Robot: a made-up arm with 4 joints.
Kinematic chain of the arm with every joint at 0, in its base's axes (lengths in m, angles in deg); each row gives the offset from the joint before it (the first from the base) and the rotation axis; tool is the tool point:
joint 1: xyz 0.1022 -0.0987 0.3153 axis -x
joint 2: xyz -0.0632 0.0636 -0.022 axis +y
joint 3: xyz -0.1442 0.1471 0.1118 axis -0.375 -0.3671 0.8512
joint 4: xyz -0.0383 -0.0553 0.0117 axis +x
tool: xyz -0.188 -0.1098 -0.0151
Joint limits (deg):
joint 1: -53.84..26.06
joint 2: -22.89..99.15
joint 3: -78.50..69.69
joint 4: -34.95..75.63
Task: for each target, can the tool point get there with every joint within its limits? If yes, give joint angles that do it. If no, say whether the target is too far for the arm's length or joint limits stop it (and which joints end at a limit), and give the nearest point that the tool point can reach.
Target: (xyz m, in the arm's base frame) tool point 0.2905 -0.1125 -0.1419
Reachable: no: joint limits stop it (at a limit: joint 1, joint 2, joint 3) | nearest point 0.2135 -0.1932 0.3058 | short by 0.461 m
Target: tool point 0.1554 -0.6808 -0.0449
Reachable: no: too far | nearest point 0.1282 -0.2923 0.3761 | short by 0.574 m
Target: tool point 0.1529 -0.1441 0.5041
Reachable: yes | joints 5.12 88.03 48.59 7.41
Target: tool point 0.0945 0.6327 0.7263
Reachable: no: too far | nearest point 0.0746 0.3610 0.5736 | short by 0.312 m
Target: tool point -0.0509 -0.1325 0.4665
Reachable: yes | joints 10.08 34.40 56.12 32.30
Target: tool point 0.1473 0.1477 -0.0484
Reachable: no: joint limits stop it (at a limit: joint 1, joint 2, joint 4) | nearest point -0.1292 -0.0646 0.2541 | short by 0.462 m
